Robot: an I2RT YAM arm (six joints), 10 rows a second.
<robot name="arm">
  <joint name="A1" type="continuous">
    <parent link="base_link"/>
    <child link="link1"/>
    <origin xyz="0 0 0.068" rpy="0 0 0"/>
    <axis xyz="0 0 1"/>
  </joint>
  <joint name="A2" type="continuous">
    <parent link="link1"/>
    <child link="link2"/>
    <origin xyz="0.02 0.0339 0.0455" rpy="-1.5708 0 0"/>
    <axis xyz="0 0 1"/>
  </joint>
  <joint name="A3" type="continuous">
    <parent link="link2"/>
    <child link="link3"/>
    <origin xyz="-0.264 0 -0.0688" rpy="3.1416 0 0"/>
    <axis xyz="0 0 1"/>
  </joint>
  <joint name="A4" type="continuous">
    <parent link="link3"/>
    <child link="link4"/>
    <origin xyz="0.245 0.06 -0.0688" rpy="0 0 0"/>
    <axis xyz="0 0 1"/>
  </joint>
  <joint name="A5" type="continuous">
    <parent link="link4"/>
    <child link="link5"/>
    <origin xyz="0.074 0.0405 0.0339" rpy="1.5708 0 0"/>
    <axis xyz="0 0 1"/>
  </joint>
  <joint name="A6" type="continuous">
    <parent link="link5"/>
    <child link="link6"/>
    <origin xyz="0.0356 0 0.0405" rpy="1.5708 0 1.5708"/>
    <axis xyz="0 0 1"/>
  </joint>
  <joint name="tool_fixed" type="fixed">
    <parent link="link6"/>
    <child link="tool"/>
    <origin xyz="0 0 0" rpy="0 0 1.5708"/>
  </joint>
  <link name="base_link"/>
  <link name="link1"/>
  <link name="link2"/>
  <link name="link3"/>
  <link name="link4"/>
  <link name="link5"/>
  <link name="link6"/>
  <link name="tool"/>
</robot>
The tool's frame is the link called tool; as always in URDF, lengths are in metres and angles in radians. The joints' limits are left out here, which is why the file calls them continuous.
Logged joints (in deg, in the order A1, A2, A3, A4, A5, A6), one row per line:
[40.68 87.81 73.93 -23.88 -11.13 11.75]
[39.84 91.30 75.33 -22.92 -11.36 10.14]
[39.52 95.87 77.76 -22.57 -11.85 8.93]
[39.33 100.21 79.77 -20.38 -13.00 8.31]
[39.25 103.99 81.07 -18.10 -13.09 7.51]
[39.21 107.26 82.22 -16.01 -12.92 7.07]
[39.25 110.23 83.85 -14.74 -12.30 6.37]
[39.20 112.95 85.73 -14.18 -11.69 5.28]
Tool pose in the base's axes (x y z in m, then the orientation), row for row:
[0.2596 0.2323 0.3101 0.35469 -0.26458 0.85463 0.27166]
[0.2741 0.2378 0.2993 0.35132 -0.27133 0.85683 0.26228]
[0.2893 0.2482 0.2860 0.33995 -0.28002 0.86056 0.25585]
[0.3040 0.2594 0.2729 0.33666 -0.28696 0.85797 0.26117]
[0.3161 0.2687 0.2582 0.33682 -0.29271 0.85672 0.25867]
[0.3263 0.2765 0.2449 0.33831 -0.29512 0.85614 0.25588]
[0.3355 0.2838 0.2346 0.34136 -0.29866 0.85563 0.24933]
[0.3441 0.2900 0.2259 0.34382 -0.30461 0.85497 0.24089]
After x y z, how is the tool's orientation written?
As a quaternion, w x y z.
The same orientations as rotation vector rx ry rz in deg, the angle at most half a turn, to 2 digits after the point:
[-39.18 126.55 40.23]
[-40.24 127.08 38.90]
[-41.76 128.34 38.16]
[-42.86 128.16 39.01]
[-43.72 127.96 38.64]
[-44.05 127.78 38.19]
[-44.51 127.52 37.16]
[-45.34 127.27 35.86]

